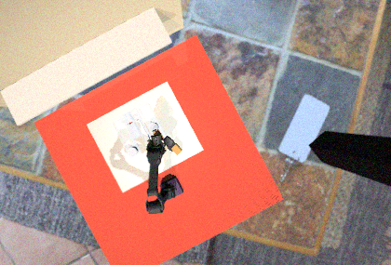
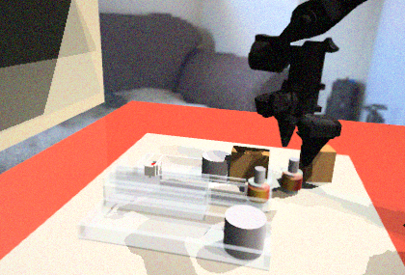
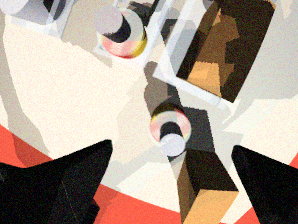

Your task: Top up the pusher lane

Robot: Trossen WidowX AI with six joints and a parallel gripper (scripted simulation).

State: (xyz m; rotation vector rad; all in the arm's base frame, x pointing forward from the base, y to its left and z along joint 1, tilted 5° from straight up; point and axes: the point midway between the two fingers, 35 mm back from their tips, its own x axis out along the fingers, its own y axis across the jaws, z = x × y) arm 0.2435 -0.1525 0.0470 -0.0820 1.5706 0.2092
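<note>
Right now the brown box is 6 cm to the right of my gripper tip, 6 cm behind it and 4 cm below it. Round my gripper tip: pusher plate (19 cm ahead, 7 cm to the left, 2 cm below); clear sprung lane (23 cm ahead, 6 cm to the left, 6 cm below).
</note>
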